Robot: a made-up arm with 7 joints. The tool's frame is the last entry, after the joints.
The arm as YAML. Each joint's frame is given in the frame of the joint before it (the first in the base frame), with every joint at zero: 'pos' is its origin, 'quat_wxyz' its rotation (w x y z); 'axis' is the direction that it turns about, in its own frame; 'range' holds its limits. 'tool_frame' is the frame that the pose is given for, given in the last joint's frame.
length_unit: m
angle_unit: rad
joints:
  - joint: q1
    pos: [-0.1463, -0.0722, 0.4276]
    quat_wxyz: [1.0, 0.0, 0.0, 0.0]
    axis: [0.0, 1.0, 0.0]
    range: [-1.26, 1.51]
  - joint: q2
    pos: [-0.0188, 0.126, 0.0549]
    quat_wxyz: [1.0, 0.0, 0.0, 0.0]
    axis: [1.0, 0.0, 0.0]
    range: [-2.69, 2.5]
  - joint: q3
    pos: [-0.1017, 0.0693, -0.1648]
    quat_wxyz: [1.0, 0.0, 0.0, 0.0]
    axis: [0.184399, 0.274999, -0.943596]
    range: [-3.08, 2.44]
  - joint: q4
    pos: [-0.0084, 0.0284, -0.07]
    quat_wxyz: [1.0, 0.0, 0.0, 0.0]
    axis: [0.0, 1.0, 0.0]
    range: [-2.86, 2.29]
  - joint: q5
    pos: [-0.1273, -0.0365, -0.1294]
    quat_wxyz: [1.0, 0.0, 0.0, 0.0]
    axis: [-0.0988, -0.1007, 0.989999]
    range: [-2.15, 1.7]
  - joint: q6
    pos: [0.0, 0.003, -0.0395]
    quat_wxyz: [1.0, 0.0, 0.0, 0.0]
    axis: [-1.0, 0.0, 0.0]
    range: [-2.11, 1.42]
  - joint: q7
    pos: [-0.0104, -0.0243, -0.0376]
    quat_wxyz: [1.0, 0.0, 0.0, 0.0]
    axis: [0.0, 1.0, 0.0]
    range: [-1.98, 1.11]
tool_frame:
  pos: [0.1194, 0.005, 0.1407]
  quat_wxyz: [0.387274, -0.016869, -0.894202, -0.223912]
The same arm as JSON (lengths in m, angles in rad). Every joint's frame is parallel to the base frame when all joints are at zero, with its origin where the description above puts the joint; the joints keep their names.
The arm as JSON. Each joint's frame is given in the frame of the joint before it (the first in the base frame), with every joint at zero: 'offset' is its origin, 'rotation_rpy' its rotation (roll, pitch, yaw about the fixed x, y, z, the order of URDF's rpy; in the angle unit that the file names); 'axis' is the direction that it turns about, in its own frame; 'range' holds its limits. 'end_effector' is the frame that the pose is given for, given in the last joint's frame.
{"length_unit": "m", "angle_unit": "rad", "chain": [
  {"id": "q1", "offset": [-0.1463, -0.0722, 0.4276], "rotation_rpy": [0.0, 0.0, 0.0], "axis": [0.0, 1.0, 0.0], "range": [-1.26, 1.51]},
  {"id": "q2", "offset": [-0.0188, 0.126, 0.0549], "rotation_rpy": [0.0, 0.0, 0.0], "axis": [1.0, 0.0, 0.0], "range": [-2.69, 2.5]},
  {"id": "q3", "offset": [-0.1017, 0.0693, -0.1648], "rotation_rpy": [0.0, 0.0, 0.0], "axis": [0.184399, 0.274999, -0.943596], "range": [-3.08, 2.44]},
  {"id": "q4", "offset": [-0.0084, 0.0284, -0.07], "rotation_rpy": [0.0, 0.0, 0.0], "axis": [0.0, 1.0, 0.0], "range": [-2.86, 2.29]},
  {"id": "q5", "offset": [-0.1273, -0.0365, -0.1294], "rotation_rpy": [0.0, 0.0, 0.0], "axis": [-0.0988, -0.1007, 0.989999], "range": [-2.15, 1.7]},
  {"id": "q6", "offset": [0.0, 0.003, -0.0395], "rotation_rpy": [0.0, 0.0, 0.0], "axis": [-1.0, 0.0, 0.0], "range": [-2.11, 1.42]},
  {"id": "q7", "offset": [-0.0104, -0.0243, -0.0376], "rotation_rpy": [0.0, 0.0, 0.0], "axis": [0.0, 1.0, 0.0], "range": [-1.98, 1.11]}
], "end_effector": {"offset": [0.1194, 0.005, 0.1407], "rotation_rpy": [2.5681, -0.7756, -2.9396]}}

